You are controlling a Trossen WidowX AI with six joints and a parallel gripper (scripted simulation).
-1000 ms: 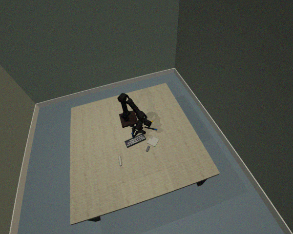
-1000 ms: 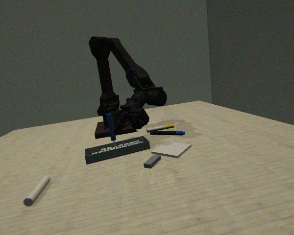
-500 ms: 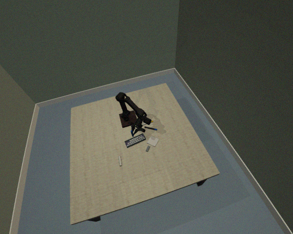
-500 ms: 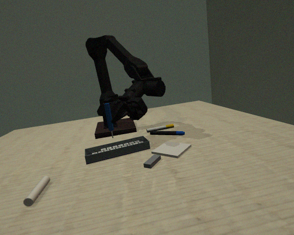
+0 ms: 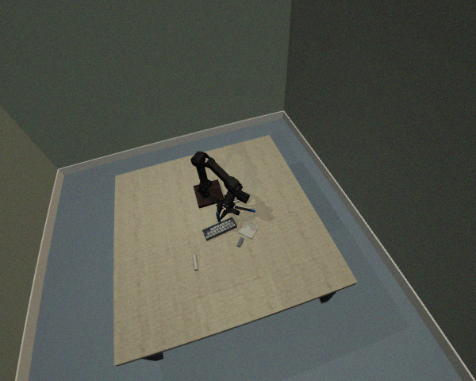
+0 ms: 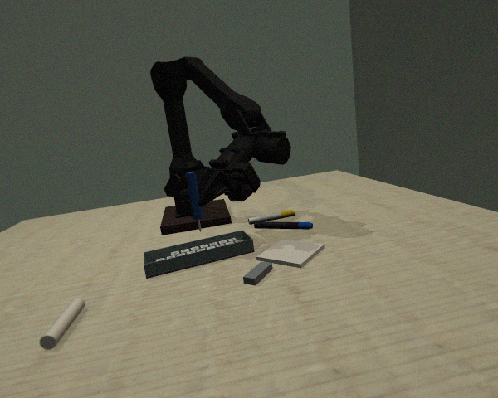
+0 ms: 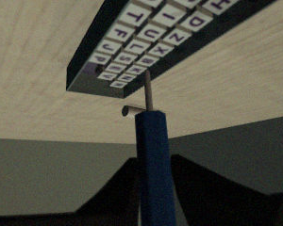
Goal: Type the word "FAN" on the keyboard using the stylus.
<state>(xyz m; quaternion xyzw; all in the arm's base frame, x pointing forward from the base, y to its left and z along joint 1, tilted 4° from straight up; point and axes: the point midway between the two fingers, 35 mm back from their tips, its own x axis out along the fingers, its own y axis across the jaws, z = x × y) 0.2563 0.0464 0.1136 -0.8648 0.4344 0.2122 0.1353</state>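
Now: gripper tip 160 mm to the right of the white pad, 100 mm above it and 80 mm short of it. Also, from my gripper tip: grey block: 140 mm ahead, 100 mm below, 80 mm to the left; blue stylus: 10 mm below; stylus tip: 50 mm below.
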